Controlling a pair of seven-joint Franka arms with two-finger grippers.
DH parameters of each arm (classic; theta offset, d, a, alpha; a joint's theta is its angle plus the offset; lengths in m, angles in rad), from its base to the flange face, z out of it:
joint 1: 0 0.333 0 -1.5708
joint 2: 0 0 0 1.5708
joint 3: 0 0.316 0.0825 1.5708
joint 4: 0 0 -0.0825 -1.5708
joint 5: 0 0.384 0 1.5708
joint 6: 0 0 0.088 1.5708
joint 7: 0 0.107 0 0
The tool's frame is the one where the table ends.
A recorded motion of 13 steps. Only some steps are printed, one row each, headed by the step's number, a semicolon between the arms.
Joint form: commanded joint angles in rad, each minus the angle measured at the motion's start. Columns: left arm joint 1, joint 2, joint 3, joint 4, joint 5, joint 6, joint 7; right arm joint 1, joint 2, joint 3, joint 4, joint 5, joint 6, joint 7.
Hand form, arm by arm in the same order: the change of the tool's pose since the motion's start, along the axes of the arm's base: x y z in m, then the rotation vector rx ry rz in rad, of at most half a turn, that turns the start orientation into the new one. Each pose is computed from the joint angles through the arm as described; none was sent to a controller.
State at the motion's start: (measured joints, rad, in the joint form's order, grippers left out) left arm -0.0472 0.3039 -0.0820 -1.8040 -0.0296 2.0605 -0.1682; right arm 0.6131 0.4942 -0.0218 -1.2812 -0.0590 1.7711 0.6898
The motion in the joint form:
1: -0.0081 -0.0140 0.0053 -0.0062 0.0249 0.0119 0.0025; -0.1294 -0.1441 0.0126 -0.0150 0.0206 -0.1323 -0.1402
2: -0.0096 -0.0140 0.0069 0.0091 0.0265 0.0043 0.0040; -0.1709 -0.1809 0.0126 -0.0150 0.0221 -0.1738 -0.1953
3: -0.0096 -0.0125 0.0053 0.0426 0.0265 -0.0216 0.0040; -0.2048 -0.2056 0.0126 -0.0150 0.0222 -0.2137 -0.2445
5: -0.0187 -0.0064 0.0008 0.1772 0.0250 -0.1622 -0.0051; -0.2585 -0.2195 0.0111 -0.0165 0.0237 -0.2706 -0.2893
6: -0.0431 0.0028 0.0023 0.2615 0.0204 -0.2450 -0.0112; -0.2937 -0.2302 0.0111 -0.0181 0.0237 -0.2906 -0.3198
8: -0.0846 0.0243 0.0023 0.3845 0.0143 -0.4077 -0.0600; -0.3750 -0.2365 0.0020 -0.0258 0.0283 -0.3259 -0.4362
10: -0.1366 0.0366 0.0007 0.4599 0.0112 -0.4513 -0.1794; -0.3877 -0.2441 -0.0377 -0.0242 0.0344 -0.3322 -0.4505
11: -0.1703 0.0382 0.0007 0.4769 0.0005 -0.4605 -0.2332; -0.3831 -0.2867 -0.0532 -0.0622 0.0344 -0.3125 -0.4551
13: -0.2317 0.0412 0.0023 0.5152 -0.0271 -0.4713 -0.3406; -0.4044 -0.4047 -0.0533 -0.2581 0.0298 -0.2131 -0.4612
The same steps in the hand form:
1: -0.0009 -0.0006 0.0068 0.0214 -0.0228 -0.0179; 0.0058 -0.0901 0.0796 0.0181 0.0232 0.0119
2: 0.0018 -0.0008 0.0132 0.0222 -0.0307 -0.0199; 0.0062 -0.1203 0.1001 0.0170 0.0305 0.0236
3: 0.0063 -0.0020 0.0255 0.0208 -0.0368 -0.0213; 0.0056 -0.1447 0.1126 0.0112 0.0468 0.0370
5: 0.0159 -0.0108 0.0729 0.0191 -0.0243 -0.0257; 0.0089 -0.1808 0.1160 -0.0013 0.0913 0.0238
6: 0.0184 -0.0259 0.1000 0.0155 -0.0159 -0.0417; 0.0112 -0.2035 0.1204 -0.0024 0.1035 0.0182
8: 0.0133 -0.0517 0.1311 0.0211 0.0469 -0.0366; 0.0196 -0.2581 0.1180 -0.0003 0.1465 0.0428
10: 0.0093 -0.0859 0.1552 0.0217 0.0324 0.0295; 0.0223 -0.2865 0.1232 0.0010 0.1435 0.0056
11: 0.0036 -0.1081 0.1615 0.0137 0.0313 0.0504; 0.0135 -0.2945 0.1334 0.0050 0.1195 0.0002
13: -0.0080 -0.1482 0.1768 -0.0128 0.0230 0.0996; -0.0109 -0.3144 0.1200 0.0135 0.0995 -0.0129

